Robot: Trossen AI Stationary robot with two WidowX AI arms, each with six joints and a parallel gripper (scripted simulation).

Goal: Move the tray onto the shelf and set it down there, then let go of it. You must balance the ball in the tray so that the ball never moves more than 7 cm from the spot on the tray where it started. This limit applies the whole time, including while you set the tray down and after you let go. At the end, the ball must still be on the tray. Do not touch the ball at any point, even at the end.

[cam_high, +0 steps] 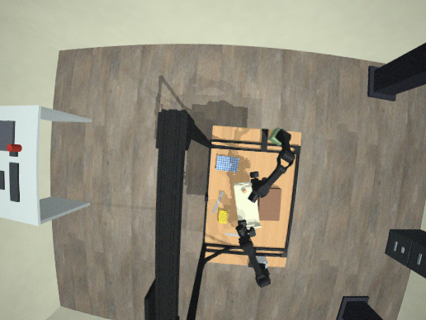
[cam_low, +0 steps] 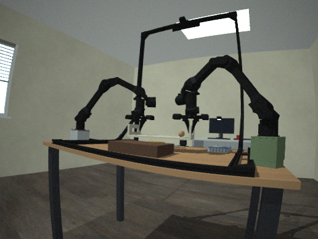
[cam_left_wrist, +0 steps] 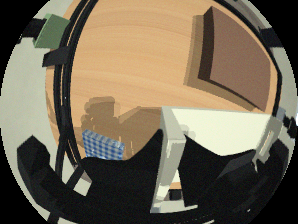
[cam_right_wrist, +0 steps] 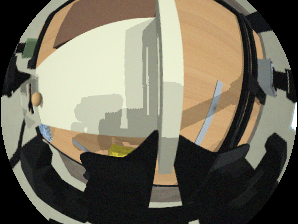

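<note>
Right now the orange ball is 60 mm behind my left hand, 80 mm to the right of it and 40 mm below it. Also, from my left hand: white tray: 20 mm behind, 180 mm to the right, 30 mm below; shelf: 170 mm ahead, 180 mm to the right, 100 mm below.
</note>
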